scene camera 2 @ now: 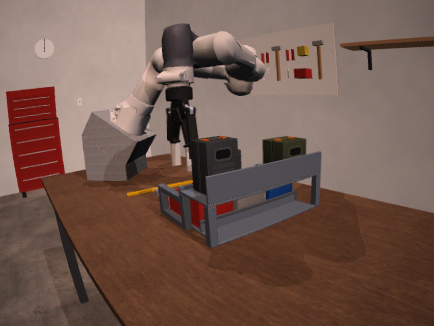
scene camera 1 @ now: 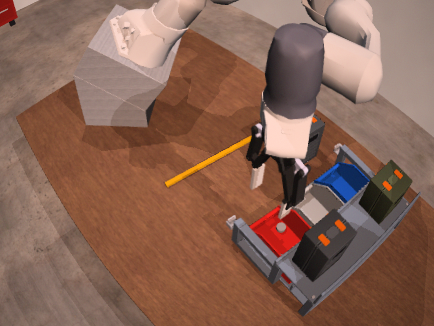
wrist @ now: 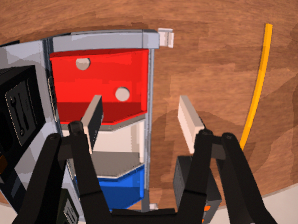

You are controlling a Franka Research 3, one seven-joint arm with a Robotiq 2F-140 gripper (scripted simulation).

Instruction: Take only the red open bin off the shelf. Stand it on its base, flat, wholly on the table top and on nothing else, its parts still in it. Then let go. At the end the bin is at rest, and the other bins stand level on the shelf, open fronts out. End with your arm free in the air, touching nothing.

Labels:
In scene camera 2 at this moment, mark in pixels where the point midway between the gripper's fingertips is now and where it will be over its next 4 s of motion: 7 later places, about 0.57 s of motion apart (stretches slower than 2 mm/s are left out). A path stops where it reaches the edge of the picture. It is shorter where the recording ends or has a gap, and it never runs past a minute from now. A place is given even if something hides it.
The gripper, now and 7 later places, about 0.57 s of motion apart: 183, 167; 183, 167; 183, 170; 183, 183; 185, 192; 185, 191; 185, 190; 184, 190

